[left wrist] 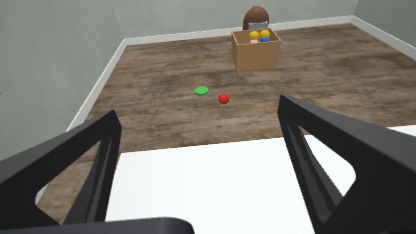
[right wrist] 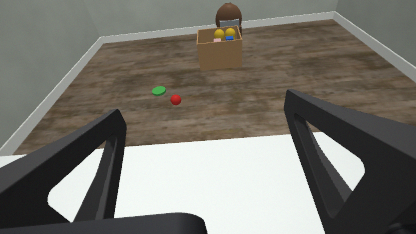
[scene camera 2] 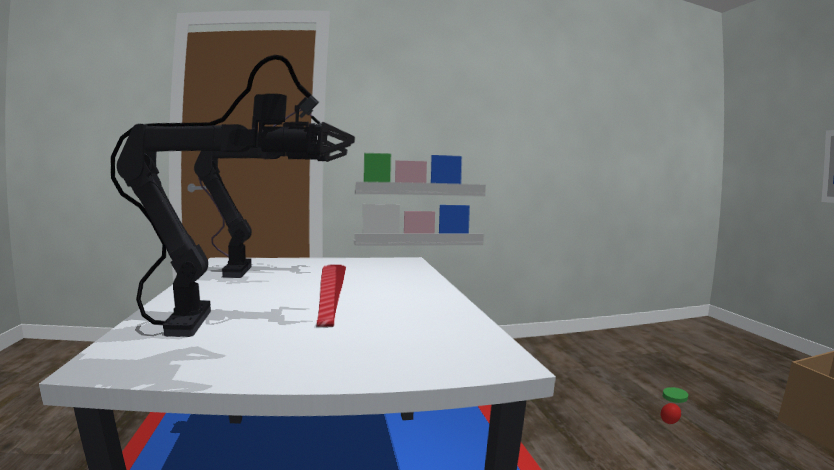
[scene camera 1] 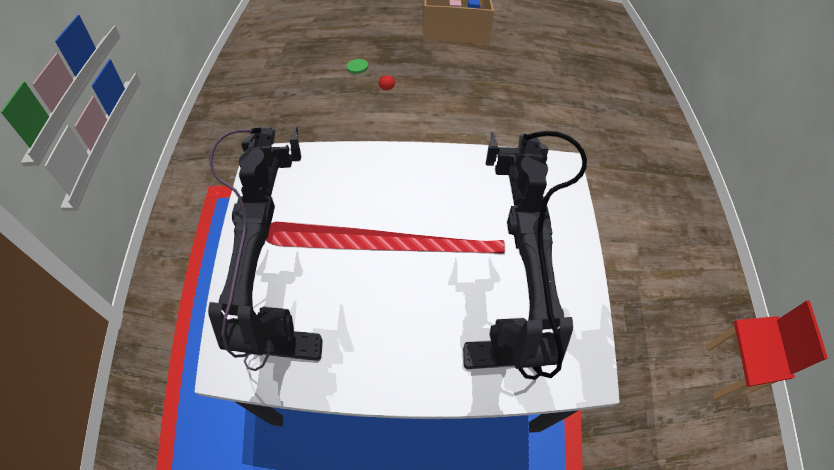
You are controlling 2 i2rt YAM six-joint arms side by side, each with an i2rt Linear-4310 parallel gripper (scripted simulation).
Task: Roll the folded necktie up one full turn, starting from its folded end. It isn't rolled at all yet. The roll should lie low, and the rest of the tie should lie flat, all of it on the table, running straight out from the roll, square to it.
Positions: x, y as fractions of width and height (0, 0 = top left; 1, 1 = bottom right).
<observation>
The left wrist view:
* my left gripper: 0.47, 0.47
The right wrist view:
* my right gripper: 0.49, 0.46
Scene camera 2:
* red striped necktie: 0.40, 0.59
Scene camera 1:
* red striped necktie: 0.34, 0.50
</observation>
